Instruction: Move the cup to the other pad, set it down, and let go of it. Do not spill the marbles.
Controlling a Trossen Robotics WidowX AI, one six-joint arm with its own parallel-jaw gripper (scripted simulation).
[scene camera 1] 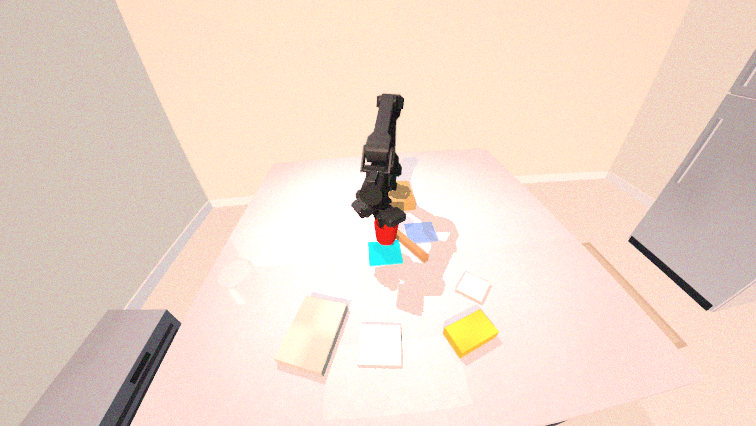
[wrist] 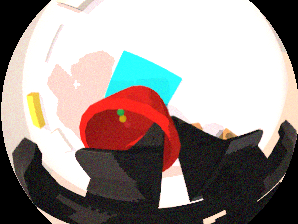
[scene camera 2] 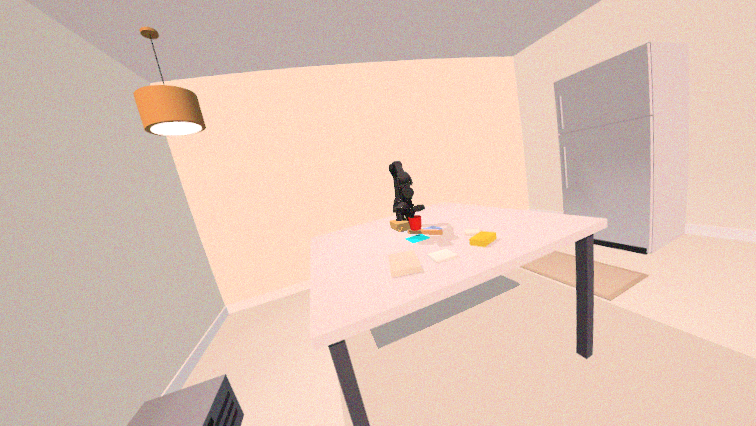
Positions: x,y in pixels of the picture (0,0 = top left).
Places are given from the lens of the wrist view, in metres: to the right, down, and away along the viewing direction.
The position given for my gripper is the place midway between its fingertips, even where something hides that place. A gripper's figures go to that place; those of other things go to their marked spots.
my gripper (wrist: 166,120): 0.01, 0.01, 0.10
red cup (wrist: 100,127): -0.04, 0.01, 0.09
cyan pad (wrist: 131,69): -0.03, -0.07, 0.16
The marked spots on the red cup and the cyan pad are 0.11 m apart.
